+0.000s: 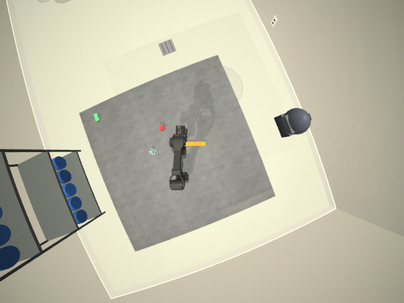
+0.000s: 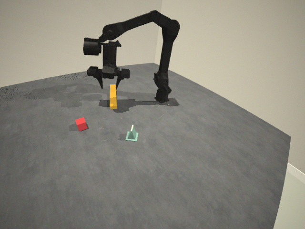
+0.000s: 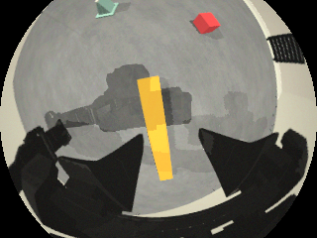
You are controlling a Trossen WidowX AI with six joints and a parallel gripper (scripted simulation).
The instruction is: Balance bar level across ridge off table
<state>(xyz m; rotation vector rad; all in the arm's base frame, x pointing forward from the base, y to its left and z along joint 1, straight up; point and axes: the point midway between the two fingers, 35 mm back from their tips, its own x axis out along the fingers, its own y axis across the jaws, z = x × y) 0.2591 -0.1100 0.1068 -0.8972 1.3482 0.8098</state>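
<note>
Right now the bar is 6 cm below my gripper tip, 4 cm to the right of it and 3 cm behind it. From my gripper tip the other things lie so: green block (61 cm to the left, 48 cm ahead, 6 cm below); then red cube (17 cm ahead, 12 cm to the left, 6 cm below).
</note>
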